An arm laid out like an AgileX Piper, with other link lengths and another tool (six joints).
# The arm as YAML. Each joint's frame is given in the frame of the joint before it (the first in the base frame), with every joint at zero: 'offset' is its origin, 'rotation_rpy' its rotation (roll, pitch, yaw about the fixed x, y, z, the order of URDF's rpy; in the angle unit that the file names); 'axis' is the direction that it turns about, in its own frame. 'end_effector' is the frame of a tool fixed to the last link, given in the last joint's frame.
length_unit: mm
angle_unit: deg
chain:
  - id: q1
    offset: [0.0, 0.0, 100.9]
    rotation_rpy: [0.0, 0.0, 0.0]
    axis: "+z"
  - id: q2
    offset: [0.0, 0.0, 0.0]
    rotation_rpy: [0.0, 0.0, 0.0]
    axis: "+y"
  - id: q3
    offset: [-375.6, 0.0, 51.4]
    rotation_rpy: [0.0, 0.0, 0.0]
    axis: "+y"
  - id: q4
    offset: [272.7, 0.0, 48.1]
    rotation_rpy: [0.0, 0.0, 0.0]
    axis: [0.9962, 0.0, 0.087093]
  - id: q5
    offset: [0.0, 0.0, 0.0]
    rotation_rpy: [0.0, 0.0, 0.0]
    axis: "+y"
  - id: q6
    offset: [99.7, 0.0, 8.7]
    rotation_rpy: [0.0, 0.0, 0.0]
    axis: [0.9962, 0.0, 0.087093]
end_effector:
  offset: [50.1, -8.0, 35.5]
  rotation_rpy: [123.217, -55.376, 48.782]
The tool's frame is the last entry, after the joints.
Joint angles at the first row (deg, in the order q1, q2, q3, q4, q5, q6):
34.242 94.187 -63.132 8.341 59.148 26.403
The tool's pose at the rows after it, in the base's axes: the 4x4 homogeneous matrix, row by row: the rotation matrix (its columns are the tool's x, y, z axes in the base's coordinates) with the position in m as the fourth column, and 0 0 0 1 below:
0.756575, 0.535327, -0.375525, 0.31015; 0.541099, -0.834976, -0.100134, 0.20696; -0.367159, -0.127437, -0.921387, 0.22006; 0, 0, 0, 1
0.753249, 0.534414, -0.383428, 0.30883; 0.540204, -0.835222, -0.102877, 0.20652; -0.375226, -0.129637, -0.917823, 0.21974; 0, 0, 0, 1
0.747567, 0.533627, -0.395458, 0.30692; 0.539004, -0.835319, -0.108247, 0.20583; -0.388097, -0.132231, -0.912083, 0.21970; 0, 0, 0, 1
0.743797, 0.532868, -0.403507, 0.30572; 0.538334, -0.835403, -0.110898, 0.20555; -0.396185, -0.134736, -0.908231, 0.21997; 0, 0, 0, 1
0.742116, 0.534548, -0.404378, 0.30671; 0.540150, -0.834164, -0.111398, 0.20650; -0.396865, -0.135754, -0.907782, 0.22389; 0, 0, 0, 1
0.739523, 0.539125, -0.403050, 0.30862; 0.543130, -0.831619, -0.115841, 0.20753; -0.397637, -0.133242, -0.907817, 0.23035; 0, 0, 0, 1
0.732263, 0.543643, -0.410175, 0.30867; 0.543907, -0.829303, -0.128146, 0.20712; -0.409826, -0.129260, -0.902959, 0.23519; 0, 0, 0, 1
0.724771, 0.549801, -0.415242, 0.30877; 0.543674, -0.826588, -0.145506, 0.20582; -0.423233, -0.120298, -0.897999, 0.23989; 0, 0, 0, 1
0.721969, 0.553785, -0.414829, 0.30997; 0.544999, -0.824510, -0.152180, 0.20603; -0.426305, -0.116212, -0.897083, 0.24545; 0, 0, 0, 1
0.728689, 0.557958, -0.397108, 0.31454; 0.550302, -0.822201, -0.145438, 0.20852; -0.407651, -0.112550, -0.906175, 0.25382; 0, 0, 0, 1
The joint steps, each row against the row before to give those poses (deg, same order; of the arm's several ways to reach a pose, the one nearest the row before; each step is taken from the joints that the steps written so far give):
0.000 0.001 -0.001 0.000 0.151 0.000
-0.001 -0.001 0.002 0.121 0.505 -0.001
0.001 0.001 -0.097 0.127 0.909 0.001
0.000 -0.001 -0.123 0.131 0.639 -0.001
-0.001 0.000 -0.871 0.000 0.926 0.000
0.000 0.000 -1.420 -0.258 1.480 0.000
0.001 0.018 -1.160 -0.351 1.917 0.001
-0.001 0.001 -1.096 -0.651 1.938 -0.001
0.000 0.000 -1.210 -0.318 1.405 0.000
0.000 0.000 -1.662 -0.248 0.477 0.000

